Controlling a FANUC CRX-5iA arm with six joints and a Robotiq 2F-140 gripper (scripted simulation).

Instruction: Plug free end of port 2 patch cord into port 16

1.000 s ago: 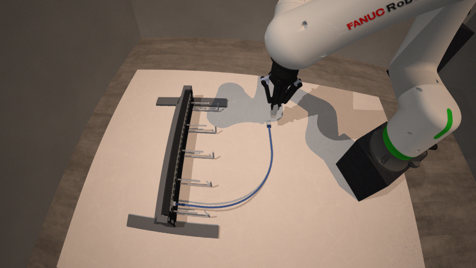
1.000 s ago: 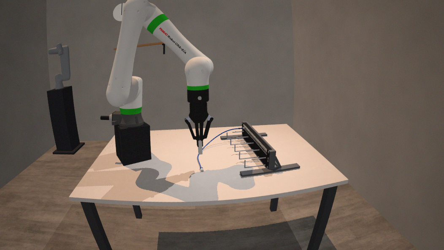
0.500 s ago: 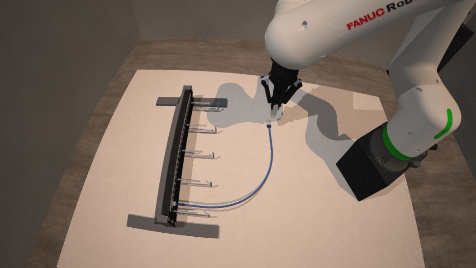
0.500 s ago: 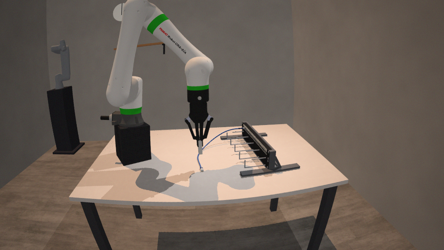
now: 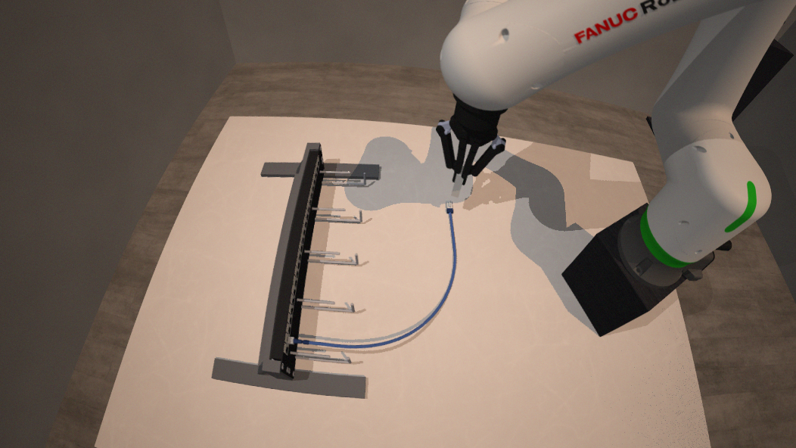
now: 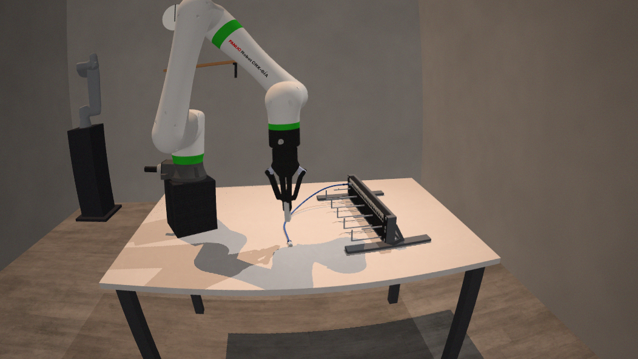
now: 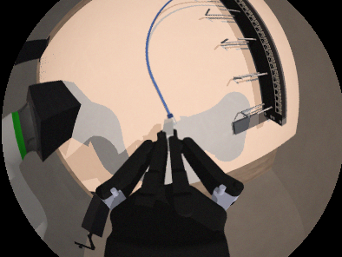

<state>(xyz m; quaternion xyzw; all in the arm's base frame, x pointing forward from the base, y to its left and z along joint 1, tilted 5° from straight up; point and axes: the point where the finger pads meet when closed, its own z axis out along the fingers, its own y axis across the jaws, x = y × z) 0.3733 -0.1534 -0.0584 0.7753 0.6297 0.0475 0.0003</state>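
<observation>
Now: the plug 2 cm to the right of my hand and 11 cm below it.
</observation>
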